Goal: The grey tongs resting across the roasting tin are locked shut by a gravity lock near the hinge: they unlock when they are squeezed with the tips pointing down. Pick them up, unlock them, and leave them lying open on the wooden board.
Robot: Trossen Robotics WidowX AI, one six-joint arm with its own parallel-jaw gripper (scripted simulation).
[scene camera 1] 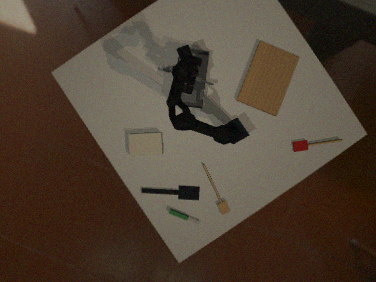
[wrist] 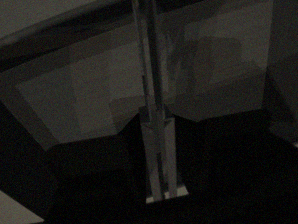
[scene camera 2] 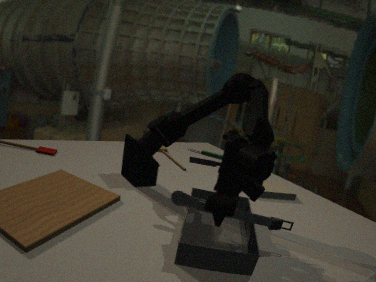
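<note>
I can see my gripper here, and the wrist view shows that gripper as well. There is also a wooden board in the pictures.
</note>
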